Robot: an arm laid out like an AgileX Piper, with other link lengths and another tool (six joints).
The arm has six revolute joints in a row. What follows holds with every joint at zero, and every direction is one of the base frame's. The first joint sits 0.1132 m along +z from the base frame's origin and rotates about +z. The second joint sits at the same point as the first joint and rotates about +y. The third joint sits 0.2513 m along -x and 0.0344 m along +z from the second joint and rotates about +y. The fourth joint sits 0.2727 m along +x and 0.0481 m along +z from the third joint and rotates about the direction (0.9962, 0, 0.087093). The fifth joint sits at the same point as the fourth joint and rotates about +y. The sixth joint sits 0.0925 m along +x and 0.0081 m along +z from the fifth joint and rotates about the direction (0.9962, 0, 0.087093). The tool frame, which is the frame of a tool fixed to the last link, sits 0.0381 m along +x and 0.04 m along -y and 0.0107 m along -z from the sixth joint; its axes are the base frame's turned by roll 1.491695, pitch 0.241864 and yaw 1.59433 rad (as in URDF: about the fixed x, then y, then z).
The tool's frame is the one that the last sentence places.
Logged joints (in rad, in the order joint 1, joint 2, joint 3, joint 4, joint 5, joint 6), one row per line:
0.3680 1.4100 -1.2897 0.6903 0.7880 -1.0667
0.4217 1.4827 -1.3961 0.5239 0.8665 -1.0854
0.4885 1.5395 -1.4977 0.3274 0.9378 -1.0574
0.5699 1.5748 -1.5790 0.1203 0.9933 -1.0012
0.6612 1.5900 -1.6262 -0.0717 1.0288 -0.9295
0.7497 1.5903 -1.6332 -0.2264 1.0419 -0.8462
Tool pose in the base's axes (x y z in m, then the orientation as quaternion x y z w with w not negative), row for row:
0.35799 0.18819 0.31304 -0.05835 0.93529 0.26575 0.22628
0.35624 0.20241 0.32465 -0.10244 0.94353 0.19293 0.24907
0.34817 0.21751 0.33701 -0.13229 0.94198 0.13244 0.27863
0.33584 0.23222 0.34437 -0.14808 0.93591 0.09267 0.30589
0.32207 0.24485 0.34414 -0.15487 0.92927 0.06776 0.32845
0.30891 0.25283 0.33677 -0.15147 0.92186 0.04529 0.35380
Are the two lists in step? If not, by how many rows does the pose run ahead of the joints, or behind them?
The pose runs 2 rows ahead of the joints: the pose in row i belongs to the joints in row i + 2.
